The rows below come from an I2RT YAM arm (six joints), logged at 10 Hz.
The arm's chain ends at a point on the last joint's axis. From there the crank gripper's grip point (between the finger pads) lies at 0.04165 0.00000 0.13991 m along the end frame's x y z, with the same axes.
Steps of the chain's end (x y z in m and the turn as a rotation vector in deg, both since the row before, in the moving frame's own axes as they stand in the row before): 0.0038 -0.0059 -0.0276 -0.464 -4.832 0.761; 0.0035 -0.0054 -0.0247 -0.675 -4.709 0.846; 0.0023 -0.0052 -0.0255 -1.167 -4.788 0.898; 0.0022 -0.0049 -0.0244 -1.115 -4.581 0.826; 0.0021 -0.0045 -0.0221 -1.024 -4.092 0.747; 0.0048 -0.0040 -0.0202 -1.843 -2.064 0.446; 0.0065 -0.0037 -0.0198 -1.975 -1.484 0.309; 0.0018 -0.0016 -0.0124 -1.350 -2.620 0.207; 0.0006 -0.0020 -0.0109 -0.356 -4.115 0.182
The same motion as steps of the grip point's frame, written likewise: -0.0081 -0.0043 -0.0246 -0.464 -4.832 0.761; -0.0081 -0.0032 -0.0218 -0.675 -4.709 0.846; -0.0095 -0.0018 -0.0225 -1.167 -4.788 0.898; -0.0091 -0.0016 -0.0216 -1.115 -4.581 0.826; -0.0080 -0.0015 -0.0195 -1.024 -4.092 0.747; -0.0003 0.0008 -0.0189 -1.843 -2.064 0.446; 0.0028 0.0014 -0.0189 -1.975 -1.484 0.309; -0.0046 0.0019 -0.0107 -1.350 -2.620 0.207; -0.0095 -0.0010 -0.0083 -0.356 -4.115 0.182
